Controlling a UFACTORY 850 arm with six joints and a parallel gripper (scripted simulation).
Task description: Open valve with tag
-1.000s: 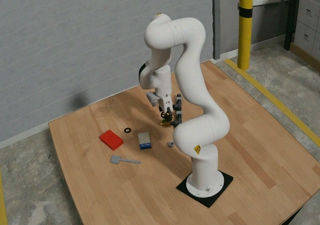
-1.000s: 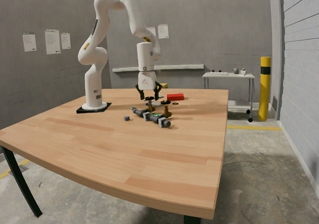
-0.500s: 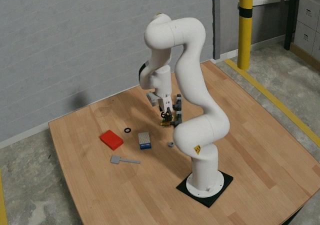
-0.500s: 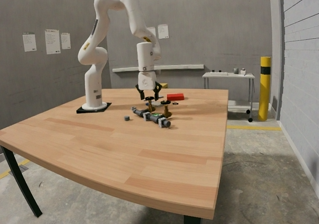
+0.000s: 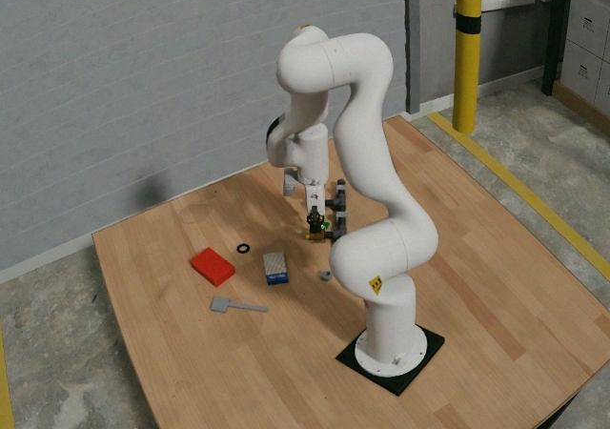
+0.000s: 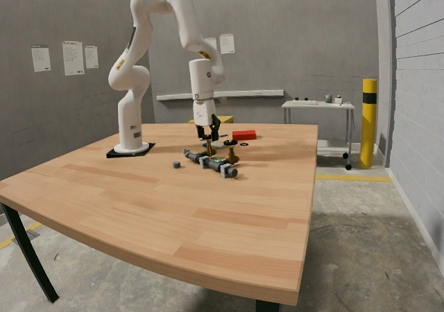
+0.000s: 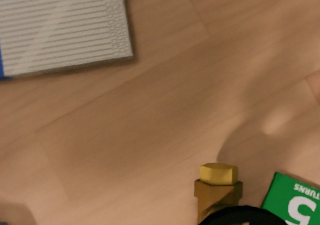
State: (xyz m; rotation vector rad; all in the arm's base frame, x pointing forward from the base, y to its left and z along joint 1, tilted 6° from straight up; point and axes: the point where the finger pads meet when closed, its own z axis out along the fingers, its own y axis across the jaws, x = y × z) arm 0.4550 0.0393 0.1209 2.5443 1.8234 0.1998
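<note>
Right now the green tag is 90 mm below my hand, 50 mm ahead of it and 30 mm to the right of it. From my hand the other things lie so: red block: 330 mm to the left, 80 mm below; grey paddle-shaped tool: 300 mm to the left, 160 mm behind, 90 mm below; blue-and-grey box: 150 mm to the left, 80 mm below, 70 mm behind.
</note>
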